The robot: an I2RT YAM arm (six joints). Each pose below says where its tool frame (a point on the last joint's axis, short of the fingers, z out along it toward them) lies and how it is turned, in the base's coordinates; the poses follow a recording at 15 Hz.
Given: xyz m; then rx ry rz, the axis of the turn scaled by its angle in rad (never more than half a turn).
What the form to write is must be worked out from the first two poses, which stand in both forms.
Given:
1: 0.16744 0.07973 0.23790 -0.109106 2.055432 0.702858
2: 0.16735 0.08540 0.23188 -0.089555 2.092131 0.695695
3: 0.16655 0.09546 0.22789 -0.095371 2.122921 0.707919
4: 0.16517 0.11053 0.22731 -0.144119 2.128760 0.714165
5: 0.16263 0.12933 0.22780 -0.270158 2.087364 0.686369
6: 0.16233 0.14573 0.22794 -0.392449 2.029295 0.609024
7: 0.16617 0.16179 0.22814 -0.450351 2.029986 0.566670
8: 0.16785 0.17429 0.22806 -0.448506 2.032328 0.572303
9: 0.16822 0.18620 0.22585 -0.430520 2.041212 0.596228
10: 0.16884 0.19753 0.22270 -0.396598 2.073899 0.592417
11: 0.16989 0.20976 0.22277 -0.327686 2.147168 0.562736
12: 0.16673 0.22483 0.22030 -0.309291 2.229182 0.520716
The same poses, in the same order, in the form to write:
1: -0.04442 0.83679 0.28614 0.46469 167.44 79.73 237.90
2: -0.03623 0.84639 0.28145 0.45066 167.35 85.40 231.88
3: -0.03832 0.85308 0.28447 0.43574 166.55 95.46 227.89
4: -0.05779 0.85365 0.28639 0.43118 165.17 110.53 227.31
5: -0.10914 0.84323 0.27727 0.44741 162.63 129.33 227.80
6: -0.16041 0.82944 0.24893 0.47364 162.33 145.73 227.94
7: -0.18406 0.82965 0.23160 0.47346 166.17 161.79 228.14
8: -0.18319 0.83007 0.23375 0.47200 167.85 174.29 228.06
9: -0.17545 0.83188 0.24299 0.46707 168.22 186.20 225.85
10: -0.16088 0.84130 0.24032 0.45671 168.84 197.53 222.70
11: -0.13157 0.86214 0.22595 0.43400 169.89 209.76 222.77
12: -0.12248 0.88279 0.20621 0.40392 166.73 224.83 220.30
